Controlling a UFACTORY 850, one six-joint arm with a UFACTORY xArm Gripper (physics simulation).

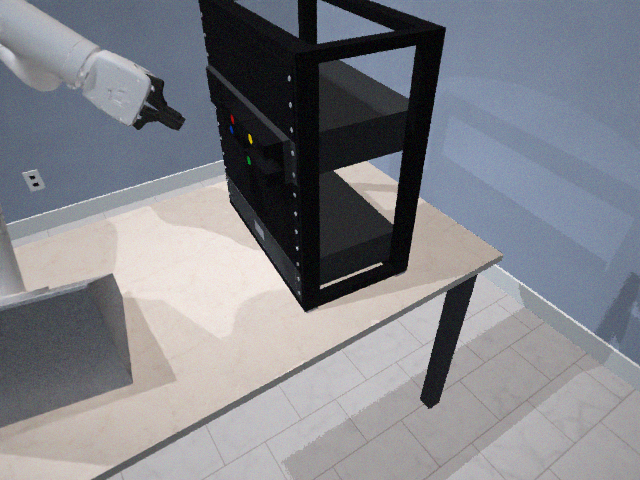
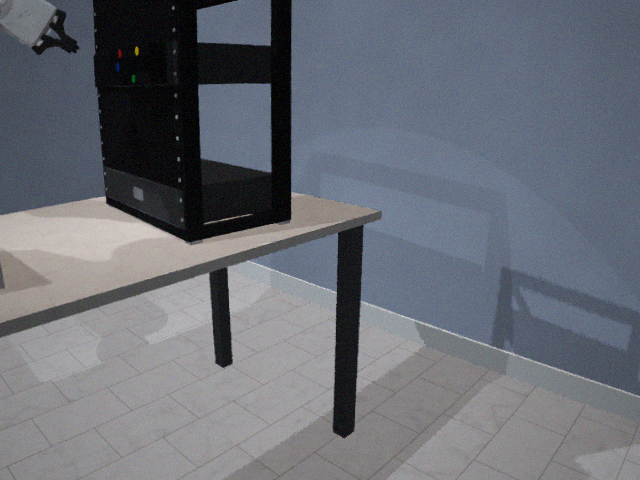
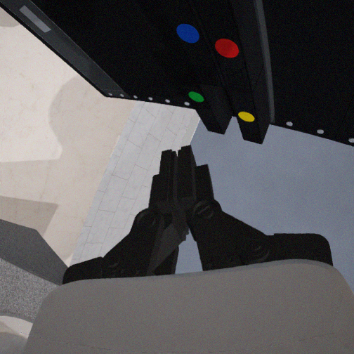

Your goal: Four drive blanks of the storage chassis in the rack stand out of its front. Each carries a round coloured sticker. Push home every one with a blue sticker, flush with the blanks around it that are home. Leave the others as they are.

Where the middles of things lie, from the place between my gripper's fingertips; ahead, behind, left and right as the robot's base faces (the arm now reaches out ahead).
Scene:
The black rack (image 1: 289, 111) lies 270 mm ahead of my hand, 70 mm to the left of it and 130 mm below it.

